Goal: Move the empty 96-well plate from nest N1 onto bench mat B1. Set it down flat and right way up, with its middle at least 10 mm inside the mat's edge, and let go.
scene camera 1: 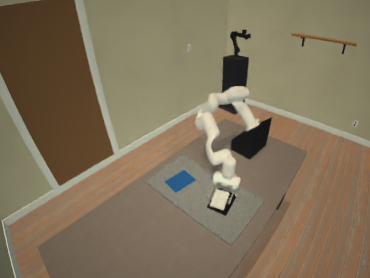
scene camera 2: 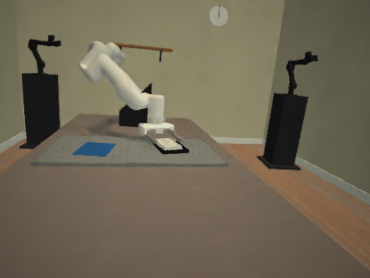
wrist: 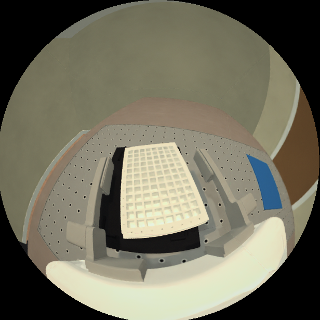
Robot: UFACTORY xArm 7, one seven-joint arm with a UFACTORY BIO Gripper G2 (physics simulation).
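Places are measured from the arm's base along level axes (x ahead, y left, z up), in millimetres.
Where they show: hand, its tool point: [scene camera 1: 219,197] [scene camera 2: 167,140]; arm's base, origin of its link: [scene camera 1: 252,127].
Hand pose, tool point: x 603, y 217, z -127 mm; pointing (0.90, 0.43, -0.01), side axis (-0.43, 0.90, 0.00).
Note:
Things, the pixels of their top centre, and the offset from my tool point. Level surfaces: height alone.
- cream 96-well plate, centre of its top: [scene camera 2: 167,141] [scene camera 1: 220,198] dy +0, dx -2, dz -6 mm
- black nest N1, centre of its top: [scene camera 2: 170,144] [scene camera 1: 222,200] dy +14, dx -10, dz -21 mm
- blue bench mat B1, height of its surface: dz -34 mm
- grey perforated board, height of its surface: dz -36 mm
- brown table, height of its surface: dz -49 mm
The cream 96-well plate [scene camera 1: 219,199] [scene camera 2: 170,145] [wrist: 160,190] lies flat and right way up on the black nest N1 [scene camera 1: 226,210] [scene camera 2: 176,151] [wrist: 160,244], its wells facing up. My gripper [scene camera 1: 222,195] [scene camera 2: 170,142] [wrist: 154,167] is partly open, pointing down over the plate. In the wrist view one finger stands on each side of the plate, with a gap to it on both sides. How low the fingertips are beside the plate is hard to tell. The blue bench mat B1 [scene camera 1: 180,181] [scene camera 2: 94,149] [wrist: 266,182] lies flat, apart from the nest.
The nest and mat lie on a grey perforated board [scene camera 1: 237,222] [scene camera 2: 135,159] [wrist: 75,190] on the brown table [scene camera 1: 115,220] [scene camera 2: 165,215]. A black block with an upright panel [scene camera 1: 250,142] [scene camera 2: 132,118] stands at the arm's base. Black pedestals [scene camera 1: 235,75] [scene camera 2: 40,107] with small arms stand beyond the table.

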